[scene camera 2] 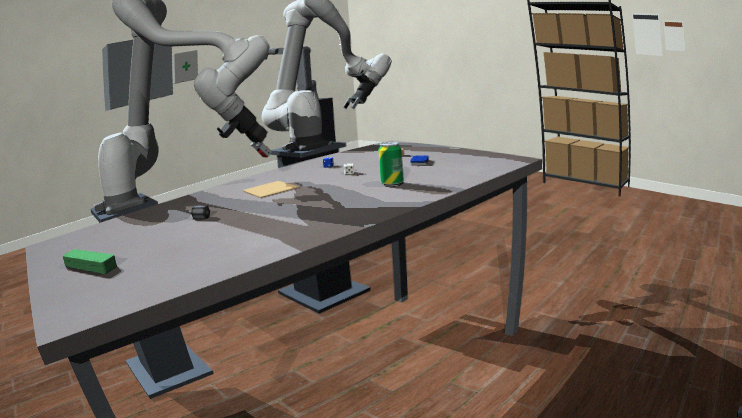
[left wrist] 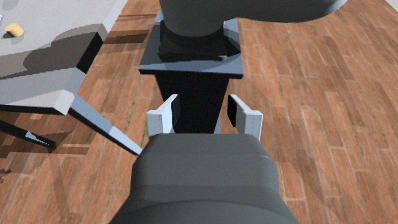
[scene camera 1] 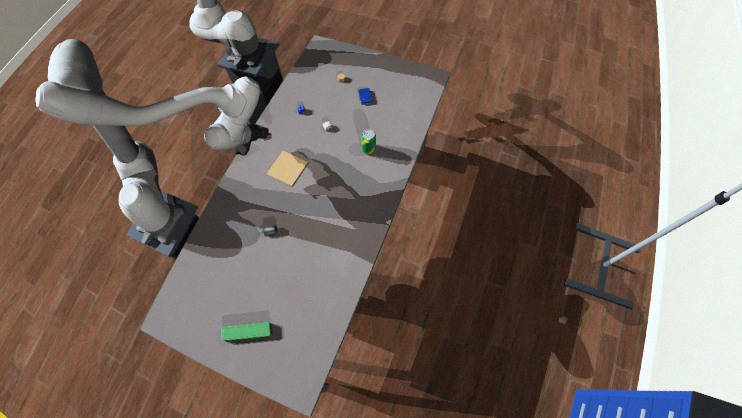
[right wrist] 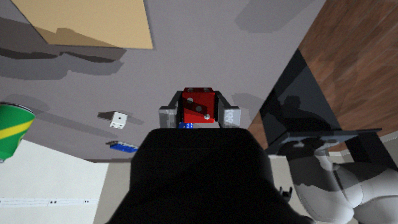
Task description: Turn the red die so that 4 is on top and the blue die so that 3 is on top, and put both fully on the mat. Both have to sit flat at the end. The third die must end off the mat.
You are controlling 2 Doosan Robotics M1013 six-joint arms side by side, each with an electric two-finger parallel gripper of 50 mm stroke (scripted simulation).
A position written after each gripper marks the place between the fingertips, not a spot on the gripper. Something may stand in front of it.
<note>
In view: the left gripper [left wrist: 203,104], the right gripper [right wrist: 198,100], a tan mat [scene camera 1: 287,167] and a green block [scene camera 2: 97,262].
The green block also shows in scene camera 1 [scene camera 1: 258,330]. The left wrist view does not show the tan mat: it is out of frame. The left wrist view does not show the green block: it is out of frame.
</note>
